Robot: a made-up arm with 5 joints. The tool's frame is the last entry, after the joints. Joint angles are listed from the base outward. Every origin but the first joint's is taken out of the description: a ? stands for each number. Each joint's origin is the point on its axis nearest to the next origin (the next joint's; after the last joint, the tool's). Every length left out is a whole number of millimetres.
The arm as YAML. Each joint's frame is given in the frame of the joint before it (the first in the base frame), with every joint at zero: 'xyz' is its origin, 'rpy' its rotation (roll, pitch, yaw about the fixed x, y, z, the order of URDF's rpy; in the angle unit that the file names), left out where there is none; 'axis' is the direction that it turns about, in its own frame. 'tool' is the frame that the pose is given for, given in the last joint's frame.
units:
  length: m
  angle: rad
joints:
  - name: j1
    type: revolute
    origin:
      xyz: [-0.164, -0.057, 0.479]
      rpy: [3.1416, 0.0, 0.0]
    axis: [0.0, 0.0, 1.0]
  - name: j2
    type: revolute
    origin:
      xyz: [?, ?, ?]
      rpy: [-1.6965, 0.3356, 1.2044]
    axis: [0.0, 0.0, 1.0]
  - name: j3
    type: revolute
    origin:
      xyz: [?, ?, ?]
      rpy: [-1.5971, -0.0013, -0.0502]
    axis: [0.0, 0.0, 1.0]
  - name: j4
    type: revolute
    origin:
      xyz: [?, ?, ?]
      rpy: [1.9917, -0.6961, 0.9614]
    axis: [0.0, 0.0, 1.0]
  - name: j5
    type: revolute
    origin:
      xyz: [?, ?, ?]
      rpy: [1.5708, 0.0, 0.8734]
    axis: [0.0, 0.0, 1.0]
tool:
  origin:
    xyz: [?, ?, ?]
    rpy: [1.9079, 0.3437, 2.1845]
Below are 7 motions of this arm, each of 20 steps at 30 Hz.
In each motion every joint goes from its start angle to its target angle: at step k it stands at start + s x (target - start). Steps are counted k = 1, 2, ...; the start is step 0. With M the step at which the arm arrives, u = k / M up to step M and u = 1 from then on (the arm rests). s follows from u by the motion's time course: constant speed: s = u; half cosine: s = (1 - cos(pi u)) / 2; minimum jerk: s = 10 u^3 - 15 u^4 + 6 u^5.
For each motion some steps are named. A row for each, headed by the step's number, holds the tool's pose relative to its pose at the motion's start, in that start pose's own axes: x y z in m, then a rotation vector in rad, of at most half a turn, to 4 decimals.
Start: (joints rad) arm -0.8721 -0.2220 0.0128 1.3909 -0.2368
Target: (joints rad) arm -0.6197 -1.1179 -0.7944 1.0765 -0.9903
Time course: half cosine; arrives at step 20
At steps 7, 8, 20:
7: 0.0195 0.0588 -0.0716 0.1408 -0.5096 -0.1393
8: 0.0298 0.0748 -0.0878 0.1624 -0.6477 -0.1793
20: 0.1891 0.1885 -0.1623 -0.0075 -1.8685 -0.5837

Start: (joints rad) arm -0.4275 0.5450 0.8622 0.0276 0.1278
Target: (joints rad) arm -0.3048 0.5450 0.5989 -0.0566 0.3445
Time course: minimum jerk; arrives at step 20
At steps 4, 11, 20:
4: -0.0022 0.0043 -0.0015 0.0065 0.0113 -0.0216
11: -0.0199 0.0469 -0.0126 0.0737 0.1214 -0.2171
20: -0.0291 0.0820 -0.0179 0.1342 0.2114 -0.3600

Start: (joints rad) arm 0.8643 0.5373 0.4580 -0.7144 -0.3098
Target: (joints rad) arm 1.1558 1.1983 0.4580 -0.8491 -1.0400
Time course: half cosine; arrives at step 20
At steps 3, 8, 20:
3: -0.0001 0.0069 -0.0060 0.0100 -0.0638 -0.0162
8: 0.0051 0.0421 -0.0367 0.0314 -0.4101 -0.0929
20: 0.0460 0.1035 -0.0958 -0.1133 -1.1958 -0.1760

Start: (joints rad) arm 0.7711 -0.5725 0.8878 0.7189 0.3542
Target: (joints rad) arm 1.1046 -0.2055 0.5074 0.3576 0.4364
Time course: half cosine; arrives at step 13
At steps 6, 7, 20:
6: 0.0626 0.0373 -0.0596 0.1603 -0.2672 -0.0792
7: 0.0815 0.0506 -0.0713 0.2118 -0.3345 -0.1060
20: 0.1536 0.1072 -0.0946 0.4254 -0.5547 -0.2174

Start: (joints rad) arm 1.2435 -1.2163 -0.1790 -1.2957 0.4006
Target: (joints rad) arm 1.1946 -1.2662 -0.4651 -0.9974 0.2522
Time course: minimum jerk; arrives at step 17
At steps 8, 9, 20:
8: -0.0295 0.0032 0.0165 0.0900 0.1077 0.0674
9: -0.0364 0.0042 0.0211 0.1154 0.1337 0.0812
20: -0.0626 0.0097 0.0416 0.2303 0.2351 0.1244

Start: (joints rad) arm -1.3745 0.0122 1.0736 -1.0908 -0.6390
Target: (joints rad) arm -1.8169 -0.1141 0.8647 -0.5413 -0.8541
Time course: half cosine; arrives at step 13
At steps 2, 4, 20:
2: 0.0007 -0.0016 -0.0016 0.0418 -0.0101 0.0080
4: 0.0030 -0.0064 -0.0058 0.1569 -0.0366 0.0304
20: 0.0204 -0.0384 -0.0219 0.7067 -0.1238 0.1396

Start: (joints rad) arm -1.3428 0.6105 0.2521 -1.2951 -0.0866
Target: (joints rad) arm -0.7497 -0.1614 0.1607 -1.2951 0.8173
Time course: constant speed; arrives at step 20
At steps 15, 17, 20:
15: -0.0330 -0.0607 0.2172 -0.8770 1.0805 -0.2326
17: -0.0270 -0.0571 0.2501 -0.9966 1.2230 -0.2750
20: -0.0122 -0.0472 0.2977 -1.1781 1.4346 -0.3405

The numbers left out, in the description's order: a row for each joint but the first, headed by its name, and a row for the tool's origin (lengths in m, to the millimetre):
j2: -0.001 0.006 0.0
j3: -0.032 0.099 0.0
j4: -0.223 0.024 0.0
j5: 0.045 -0.01 0.0
tool: -0.031 -0.002 0.0

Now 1 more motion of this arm.
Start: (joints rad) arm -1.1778 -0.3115 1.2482 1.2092 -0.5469
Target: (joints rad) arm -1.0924 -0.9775 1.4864 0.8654 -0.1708
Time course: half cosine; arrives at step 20
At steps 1, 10, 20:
1: -0.0001 0.0006 0.0005 -0.0009 0.0042 -0.0033
10: 0.0034 0.0389 0.0471 -0.0562 0.3684 -0.2232
20: 0.0226 0.0554 0.1009 -0.0826 0.7756 -0.3470

